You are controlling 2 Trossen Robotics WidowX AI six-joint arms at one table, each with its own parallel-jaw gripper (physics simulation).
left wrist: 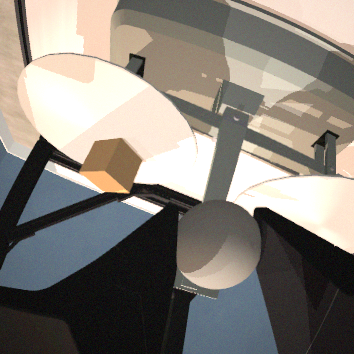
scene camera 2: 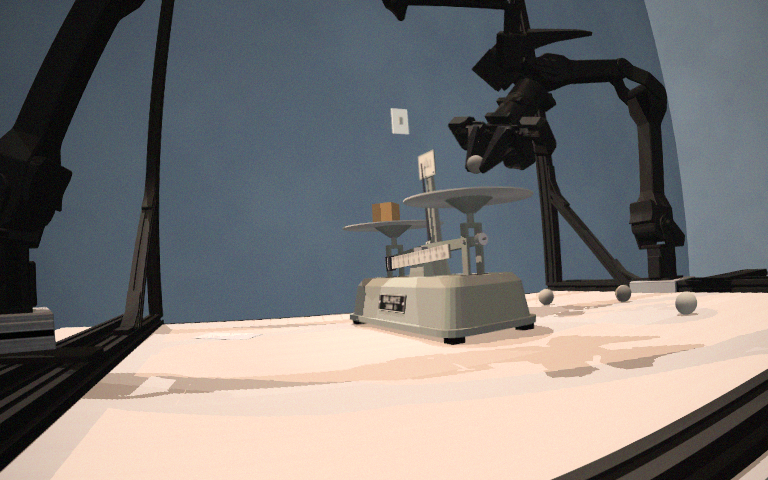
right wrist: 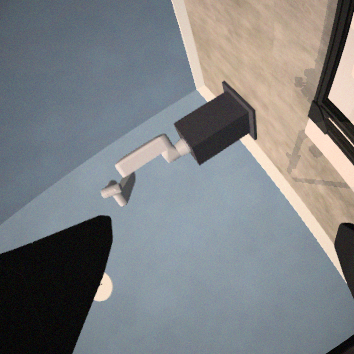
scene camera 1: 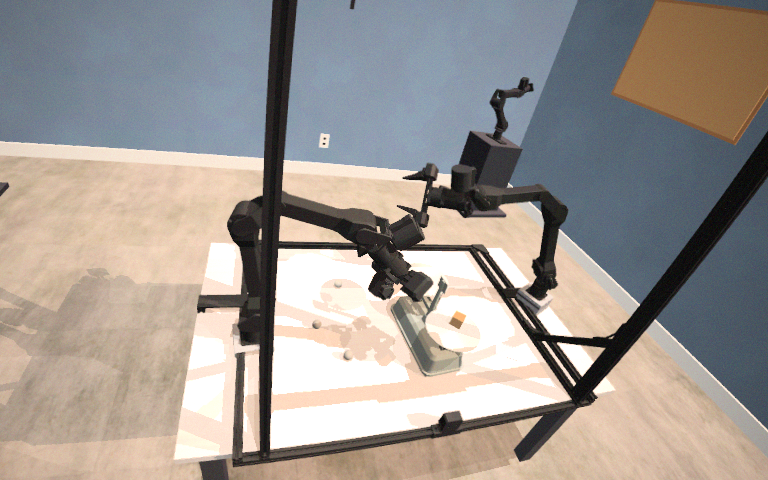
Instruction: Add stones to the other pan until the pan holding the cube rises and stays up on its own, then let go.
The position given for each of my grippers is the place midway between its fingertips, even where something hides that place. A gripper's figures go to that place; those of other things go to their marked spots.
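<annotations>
My left gripper (scene camera 2: 474,170), 68 cm from the lens. Balance scale (scene camera 2: 431,301), 49 cm from the lens.
</annotations>
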